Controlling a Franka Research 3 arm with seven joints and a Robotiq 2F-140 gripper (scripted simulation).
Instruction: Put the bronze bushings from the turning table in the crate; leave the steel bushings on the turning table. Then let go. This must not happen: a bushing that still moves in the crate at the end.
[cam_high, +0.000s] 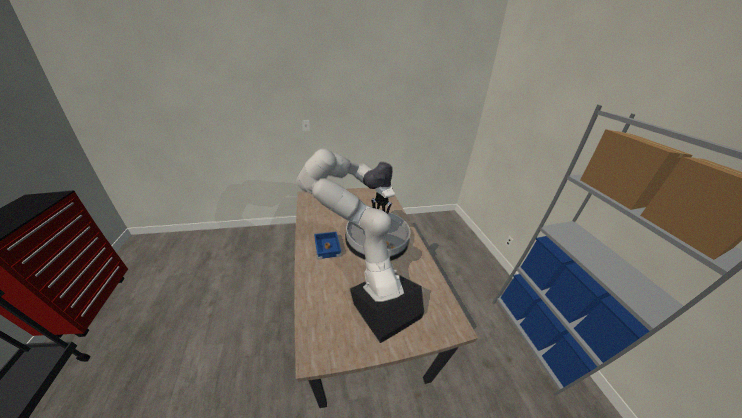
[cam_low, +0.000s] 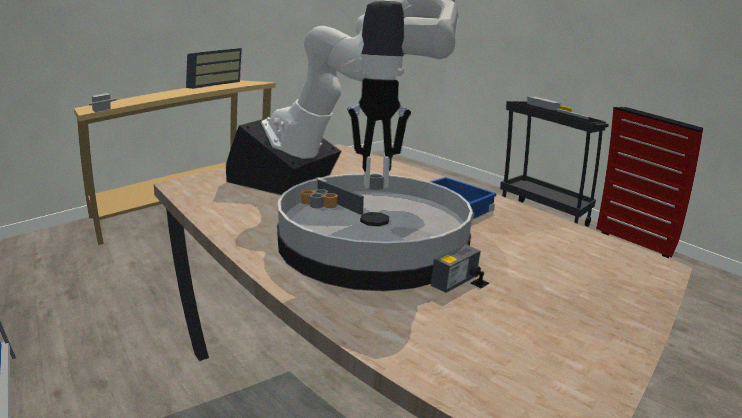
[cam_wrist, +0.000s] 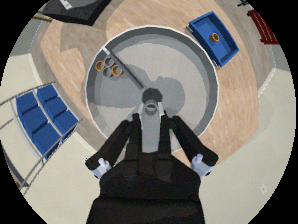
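Now: hand 11 cm above the grey round turning table. From my hand the other things lie so: grey turning table 1 cm ahead, 11 cm below; blue crate 4 cm behind, 34 cm to the left, 14 cm below.
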